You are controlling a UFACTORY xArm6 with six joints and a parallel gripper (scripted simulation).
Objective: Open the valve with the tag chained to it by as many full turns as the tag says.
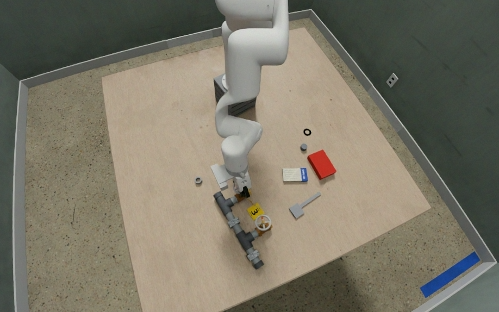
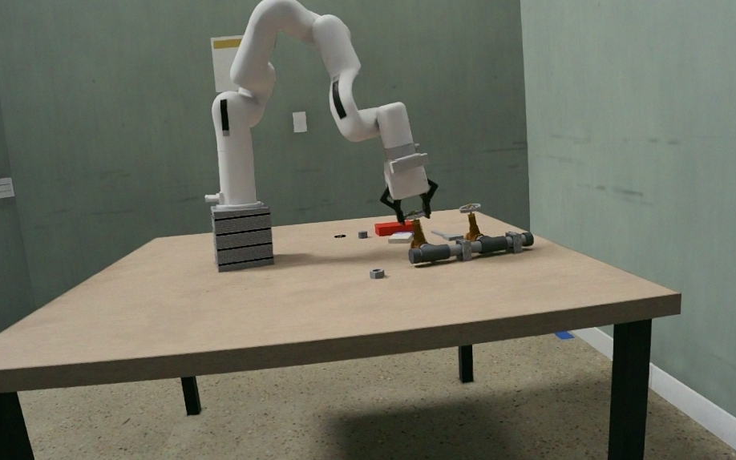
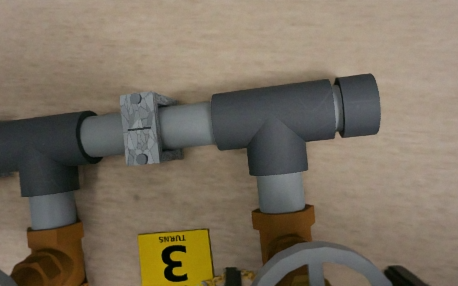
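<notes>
Now: hand 110 mm above the yellow tag, 90 mm short of it and 40 mm to the right of it. From my hand the other things lie so: grey scraper 220 mm to the left, 160 mm ahead, 110 mm below; then white card 260 mm to the left, 100 mm below, 30 mm ahead; then red block 390 mm to the left, 100 mm below, 40 mm ahead.
</notes>
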